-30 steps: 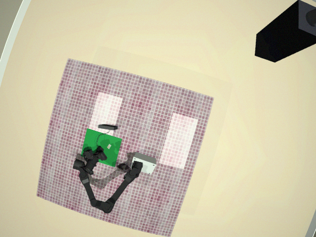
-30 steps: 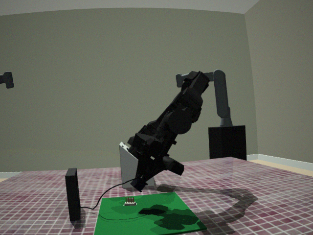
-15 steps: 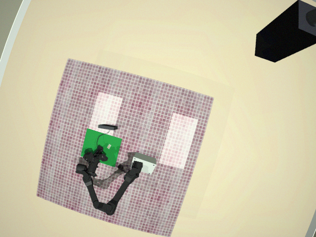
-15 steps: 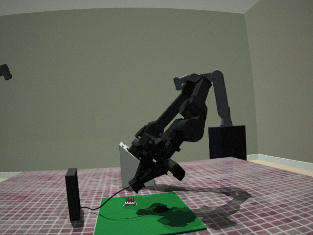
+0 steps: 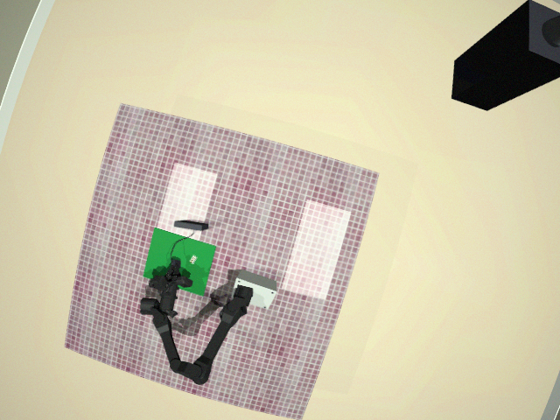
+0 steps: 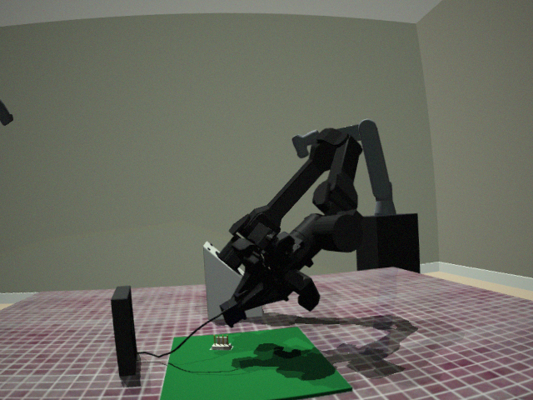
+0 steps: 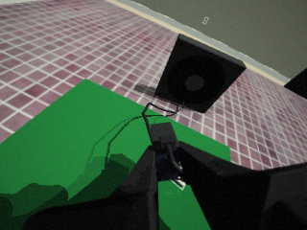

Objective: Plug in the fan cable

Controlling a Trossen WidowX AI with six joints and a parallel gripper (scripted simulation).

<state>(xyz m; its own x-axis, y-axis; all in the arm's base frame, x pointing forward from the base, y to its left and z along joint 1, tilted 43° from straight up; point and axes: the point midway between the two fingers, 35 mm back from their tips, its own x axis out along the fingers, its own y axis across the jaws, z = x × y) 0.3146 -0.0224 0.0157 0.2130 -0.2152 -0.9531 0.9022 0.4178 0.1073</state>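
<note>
The green board is 100 mm below my gripper tip, 10 mm to the left of it and 10 mm ahead of it. Also, from my gripper tip: dark plug 10 mm below; fan 170 mm to the right, 40 mm behind, 30 mm below.
</note>
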